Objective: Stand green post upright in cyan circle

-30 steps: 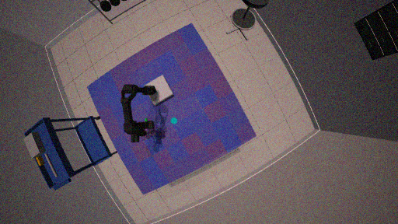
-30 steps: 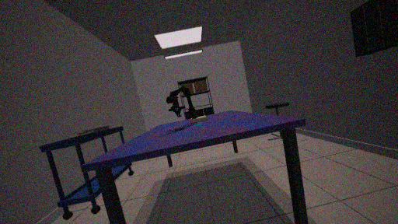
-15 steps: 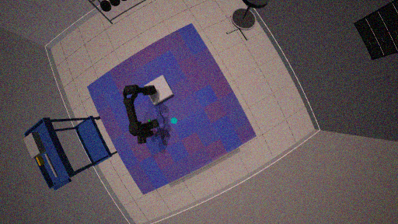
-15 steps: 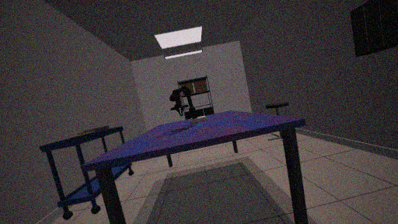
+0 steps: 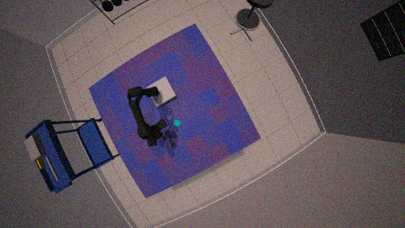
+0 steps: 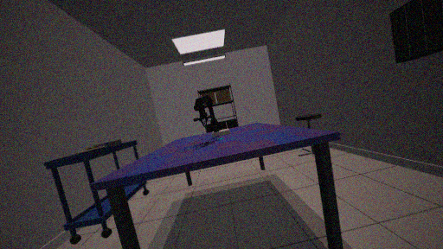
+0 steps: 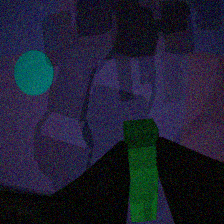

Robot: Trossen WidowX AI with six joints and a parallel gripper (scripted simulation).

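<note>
My gripper tip is now 20 mm past the green post. Also, from my gripper tip: cyan circle: 140 mm below, 120 mm to the left, 20 mm ahead.
</note>
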